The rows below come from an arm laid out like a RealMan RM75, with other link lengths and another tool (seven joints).
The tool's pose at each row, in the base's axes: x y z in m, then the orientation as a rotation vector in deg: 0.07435, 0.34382, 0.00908, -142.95, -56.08, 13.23; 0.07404, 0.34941, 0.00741, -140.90, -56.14, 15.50; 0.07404, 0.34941, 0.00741, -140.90, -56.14, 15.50; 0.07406, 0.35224, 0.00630, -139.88, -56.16, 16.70; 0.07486, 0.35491, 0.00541, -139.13, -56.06, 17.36; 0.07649, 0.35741, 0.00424, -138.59, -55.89, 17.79; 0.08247, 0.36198, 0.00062, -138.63, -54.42, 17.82; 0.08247, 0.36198, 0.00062, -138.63, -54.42, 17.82; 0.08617, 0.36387, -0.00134, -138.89, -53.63, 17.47; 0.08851, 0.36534, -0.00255, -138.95, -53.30, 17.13; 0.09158, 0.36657, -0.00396, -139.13, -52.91, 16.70; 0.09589, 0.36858, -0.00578, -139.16, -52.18, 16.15; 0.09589, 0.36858, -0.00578, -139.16, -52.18, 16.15; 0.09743, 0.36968, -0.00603, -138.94, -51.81, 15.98; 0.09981, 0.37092, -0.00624, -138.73, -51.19, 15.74; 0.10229, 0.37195, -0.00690, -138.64, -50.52, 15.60
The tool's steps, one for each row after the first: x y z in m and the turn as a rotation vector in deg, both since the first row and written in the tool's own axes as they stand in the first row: 0.00355, -0.00304, 0.00351, 2.21, -1.13, -0.32; 0.00355, -0.00304, 0.00351, 2.21, -1.13, -0.32; 0.00548, -0.00434, 0.00546, 3.32, -1.75, -0.46; 0.00787, -0.00518, 0.00692, 4.13, -2.03, -0.53; 0.01076, -0.00527, 0.00832, 4.74, -2.17, -0.52; 0.01822, -0.00294, 0.01125, 5.22, -1.80, 0.44; 0.01822, -0.00294, 0.01125, 5.22, -1.80, 0.44; 0.02221, -0.00103, 0.01249, 5.20, -1.39, 0.97; 0.02492, 0.00000, 0.01334, 5.20, -1.08, 1.14; 0.02799, 0.00171, 0.01407, 5.10, -0.71, 1.38; 0.03251, 0.00385, 0.01504, 5.22, -0.14, 1.77; 0.03251, 0.00385, 0.01504, 5.22, -0.14, 1.77; 0.03439, 0.00418, 0.01516, 5.51, 0.13, 1.91; 0.03697, 0.00491, 0.01504, 5.86, 0.51, 2.20; 0.03949, 0.00605, 0.01521, 6.13, 0.81, 2.58
